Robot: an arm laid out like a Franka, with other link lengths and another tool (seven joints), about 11 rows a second.
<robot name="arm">
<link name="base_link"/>
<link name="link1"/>
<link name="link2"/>
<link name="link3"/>
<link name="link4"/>
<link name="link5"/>
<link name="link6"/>
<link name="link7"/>
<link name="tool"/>
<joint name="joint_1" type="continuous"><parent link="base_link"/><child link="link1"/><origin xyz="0 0 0.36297"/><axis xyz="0 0 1"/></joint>
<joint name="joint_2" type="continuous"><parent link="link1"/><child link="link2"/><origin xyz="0 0 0" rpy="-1.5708 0 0"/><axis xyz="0 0 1"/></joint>
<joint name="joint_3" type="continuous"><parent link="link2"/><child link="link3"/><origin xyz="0 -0.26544 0" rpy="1.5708 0 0"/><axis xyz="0 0 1"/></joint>
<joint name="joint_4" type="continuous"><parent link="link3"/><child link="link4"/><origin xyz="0.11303 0 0" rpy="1.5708 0 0"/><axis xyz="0 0 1"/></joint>
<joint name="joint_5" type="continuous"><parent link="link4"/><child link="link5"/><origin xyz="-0.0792 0.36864 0" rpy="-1.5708 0 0"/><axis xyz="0 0 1"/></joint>
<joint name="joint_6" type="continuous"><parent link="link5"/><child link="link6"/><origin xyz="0 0 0" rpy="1.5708 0 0"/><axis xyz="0 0 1"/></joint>
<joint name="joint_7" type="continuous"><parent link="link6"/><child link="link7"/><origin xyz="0.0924 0 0" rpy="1.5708 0 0"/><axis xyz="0 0 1"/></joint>
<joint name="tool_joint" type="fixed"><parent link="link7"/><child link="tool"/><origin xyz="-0.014 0.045 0.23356" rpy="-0.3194 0 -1.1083"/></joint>
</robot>
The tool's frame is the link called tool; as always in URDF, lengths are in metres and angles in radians. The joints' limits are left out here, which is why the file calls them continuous.
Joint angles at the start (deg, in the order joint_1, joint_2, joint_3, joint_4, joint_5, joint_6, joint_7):
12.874, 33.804, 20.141, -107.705, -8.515, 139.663, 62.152
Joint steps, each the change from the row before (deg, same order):
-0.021, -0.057, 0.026, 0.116, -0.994, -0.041, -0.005
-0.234, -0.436, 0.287, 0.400, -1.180, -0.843, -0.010
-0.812, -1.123, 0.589, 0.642, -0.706, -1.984, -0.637
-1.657, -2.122, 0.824, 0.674, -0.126, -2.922, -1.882
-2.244, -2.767, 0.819, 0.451, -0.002, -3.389, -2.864
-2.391, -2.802, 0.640, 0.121, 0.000, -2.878, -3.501
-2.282, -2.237, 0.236, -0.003, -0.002, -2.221, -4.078
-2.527, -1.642, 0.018, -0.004, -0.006, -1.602, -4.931
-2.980, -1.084, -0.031, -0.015, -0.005, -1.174, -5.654
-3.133, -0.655, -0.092, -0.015, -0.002, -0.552, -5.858
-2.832, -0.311, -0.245, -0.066, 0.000, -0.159, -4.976
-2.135, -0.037, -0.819, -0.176, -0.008, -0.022, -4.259
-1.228, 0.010, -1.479, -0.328, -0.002, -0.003, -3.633
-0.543, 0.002, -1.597, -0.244, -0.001, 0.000, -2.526
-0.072, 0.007, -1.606, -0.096, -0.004, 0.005, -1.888
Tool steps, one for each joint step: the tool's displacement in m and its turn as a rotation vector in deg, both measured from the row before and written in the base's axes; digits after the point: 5 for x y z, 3 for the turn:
0.00231, -0.00115, 0.00117, -0.425, -0.564, 0.732
0.00382, -0.00137, 0.00633, -0.648, -0.597, 0.880
0.00656, -0.00456, 0.01409, -0.702, -0.378, 0.833
0.01108, -0.01119, 0.02373, -0.669, -0.415, 1.031
0.01267, -0.01890, 0.02832, -0.946, -0.432, 1.369
0.01210, -0.02278, 0.02670, -0.970, -0.549, 1.709
0.01120, -0.02562, 0.02032, -0.959, -0.351, 2.008
0.01213, -0.02975, 0.01479, -0.799, -0.179, 2.394
0.01237, -0.03456, 0.00962, -0.637, 0.129, 2.612
0.01221, -0.03604, 0.00591, -0.364, 0.081, 2.616
0.00954, -0.03397, 0.00234, -0.235, 0.121, 1.909
0.00612, -0.03266, -0.00163, -0.338, 0.395, 1.368
0.00268, -0.03012, -0.00375, -0.509, 0.620, 1.037
0.00090, -0.02382, -0.00305, -0.500, 0.506, 0.491
0.00058, -0.01876, -0.00189, -0.475, 0.340, 0.300

